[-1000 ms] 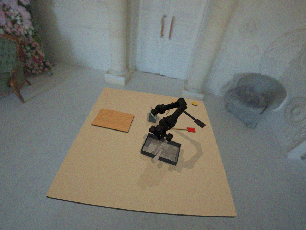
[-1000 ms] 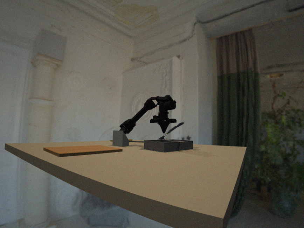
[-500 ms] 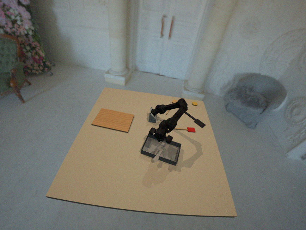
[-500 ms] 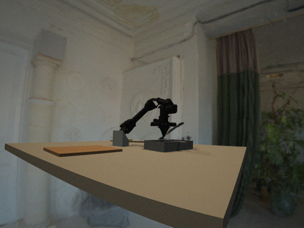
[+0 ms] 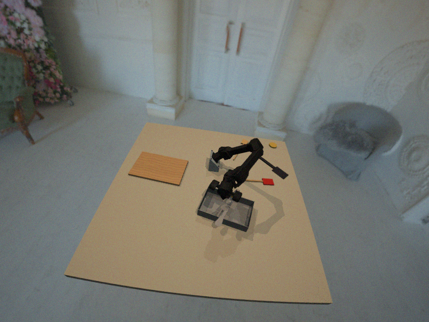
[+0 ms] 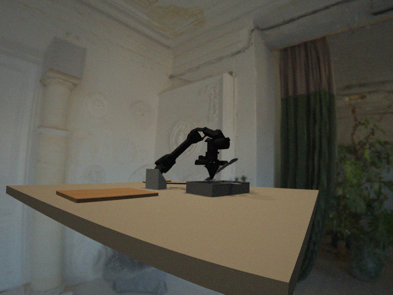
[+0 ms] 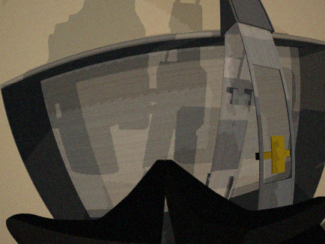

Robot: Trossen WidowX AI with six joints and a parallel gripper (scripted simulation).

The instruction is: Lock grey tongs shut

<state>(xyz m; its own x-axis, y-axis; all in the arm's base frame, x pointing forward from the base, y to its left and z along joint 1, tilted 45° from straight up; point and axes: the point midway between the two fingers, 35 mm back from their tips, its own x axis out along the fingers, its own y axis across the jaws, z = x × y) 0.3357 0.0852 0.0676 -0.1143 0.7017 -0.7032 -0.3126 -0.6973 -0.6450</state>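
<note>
The roasting tin is 3 cm ahead of my gripper tip, 3 cm to the left of it and 5 cm below it. Round my gripper tip: black spatula (46 cm behind, 34 cm to the left, 7 cm below); then red spatula (27 cm behind, 24 cm to the left, 7 cm below); then wooden board (20 cm behind, 48 cm to the right, 7 cm below).
</note>
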